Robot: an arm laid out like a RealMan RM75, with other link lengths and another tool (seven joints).
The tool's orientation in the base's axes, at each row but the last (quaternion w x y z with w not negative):
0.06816, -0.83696, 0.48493, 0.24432
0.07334, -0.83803, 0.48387, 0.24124
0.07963, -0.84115, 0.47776, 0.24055
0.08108, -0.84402, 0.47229, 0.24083
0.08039, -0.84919, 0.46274, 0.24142
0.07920, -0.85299, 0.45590, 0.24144
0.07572, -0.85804, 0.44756, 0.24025
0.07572, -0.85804, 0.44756, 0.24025
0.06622, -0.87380, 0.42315, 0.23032
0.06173, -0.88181, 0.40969, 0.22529
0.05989, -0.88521, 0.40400, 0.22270
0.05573, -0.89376, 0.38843, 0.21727
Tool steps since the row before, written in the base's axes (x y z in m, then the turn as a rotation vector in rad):
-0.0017, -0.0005, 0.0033, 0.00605, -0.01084, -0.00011
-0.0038, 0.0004, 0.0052, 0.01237, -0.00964, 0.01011
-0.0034, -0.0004, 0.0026, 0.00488, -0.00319, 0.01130
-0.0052, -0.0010, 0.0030, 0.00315, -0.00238, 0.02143
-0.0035, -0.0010, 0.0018, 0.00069, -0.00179, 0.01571
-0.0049, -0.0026, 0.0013, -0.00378, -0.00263, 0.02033
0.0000, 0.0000, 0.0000, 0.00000, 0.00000, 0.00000
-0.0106, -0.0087, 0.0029, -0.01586, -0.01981, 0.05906
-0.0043, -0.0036, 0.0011, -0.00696, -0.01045, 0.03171
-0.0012, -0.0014, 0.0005, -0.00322, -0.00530, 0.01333
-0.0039, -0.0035, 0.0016, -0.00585, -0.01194, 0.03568
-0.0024, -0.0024, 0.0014, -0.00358, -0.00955, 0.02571
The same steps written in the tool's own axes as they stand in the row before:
-0.0019, 0.0021, -0.0025, 0.01097, 0.00052, -0.00578
-0.0044, 0.0036, -0.0031, 0.00781, -0.00433, -0.01638
-0.0024, 0.0033, -0.0013, -0.00090, -0.00133, -0.01261
-0.0030, 0.0052, -0.0013, -0.00717, 0.00059, -0.02057
-0.0017, 0.0036, -0.0008, -0.00596, 0.00180, -0.01455
-0.0010, 0.0056, -0.0004, -0.00966, 0.00632, -0.01736
0.0000, 0.0000, 0.0000, 0.00000, 0.00000, 0.00000
-0.0002, 0.0139, -0.0019, -0.02153, 0.02943, -0.05294
-0.0003, 0.0057, -0.0006, -0.01086, 0.01449, -0.02890
0.0001, 0.0019, -0.0004, -0.00410, 0.00691, -0.01231
-0.0005, 0.0053, -0.0011, -0.01093, 0.01493, -0.03328
-0.0004, 0.0035, -0.0011, -0.00686, 0.01096, -0.02445

